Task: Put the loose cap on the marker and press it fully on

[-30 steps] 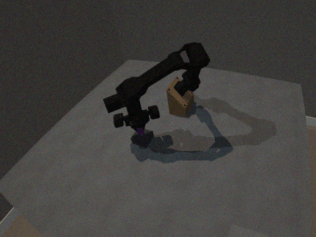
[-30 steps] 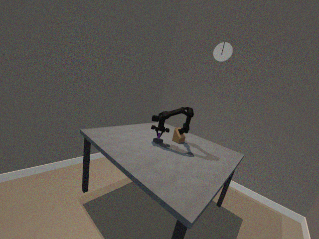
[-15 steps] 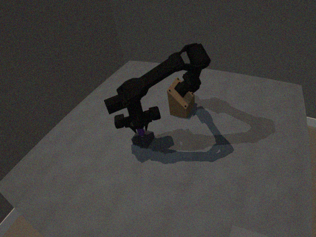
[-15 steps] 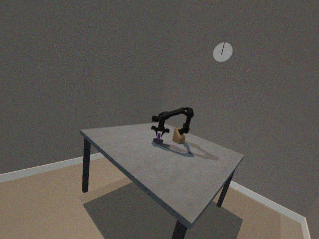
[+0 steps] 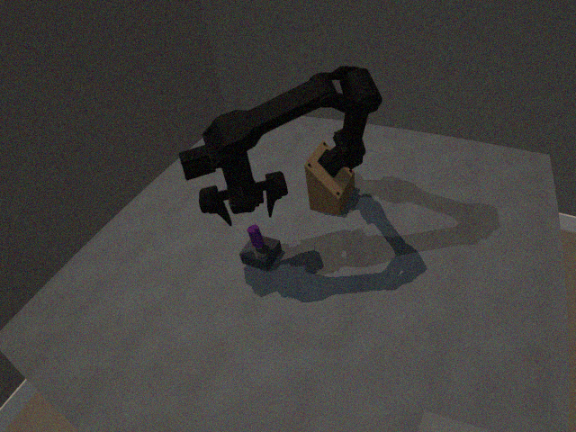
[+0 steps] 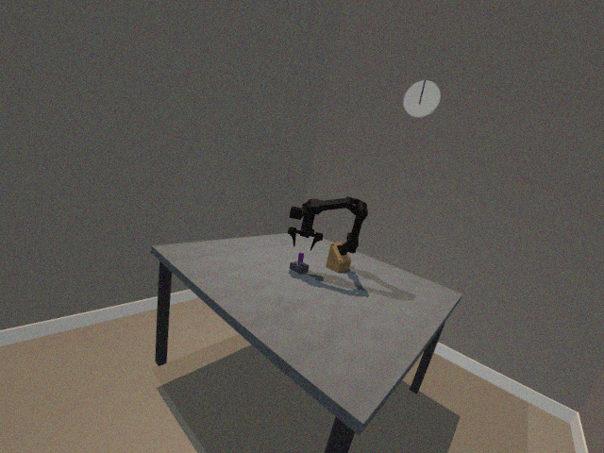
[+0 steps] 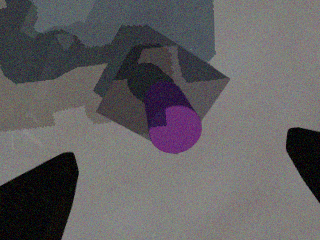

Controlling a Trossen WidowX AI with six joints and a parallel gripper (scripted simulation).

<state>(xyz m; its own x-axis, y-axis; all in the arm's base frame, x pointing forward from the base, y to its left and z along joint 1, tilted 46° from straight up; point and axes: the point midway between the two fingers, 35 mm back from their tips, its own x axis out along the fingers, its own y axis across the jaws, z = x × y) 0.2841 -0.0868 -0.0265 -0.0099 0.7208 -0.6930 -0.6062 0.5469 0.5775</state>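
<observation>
The marker is 4 cm below my gripper tip. The rest, counted from my gripper tip: purple cap (5 cm below).
</observation>
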